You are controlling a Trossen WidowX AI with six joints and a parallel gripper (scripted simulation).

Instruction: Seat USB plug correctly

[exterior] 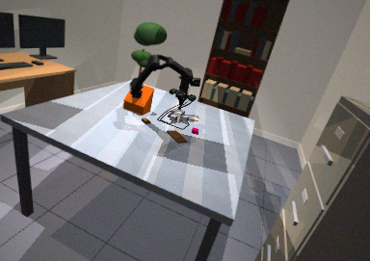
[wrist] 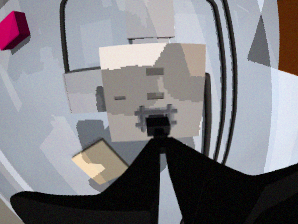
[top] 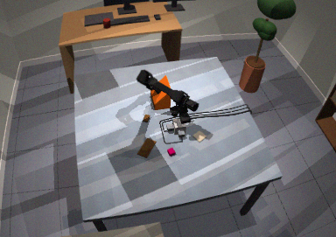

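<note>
The dark USB plug lies 2 cm below my gripper tip. The rest, counted from my gripper tip: magenta cube 16 cm ahead, 14 cm to the right, 9 cm below; then small brown block 17 cm behind, 20 cm to the right, 10 cm below; then orange plate 7 cm ahead, 27 cm to the right, 10 cm below.
</note>
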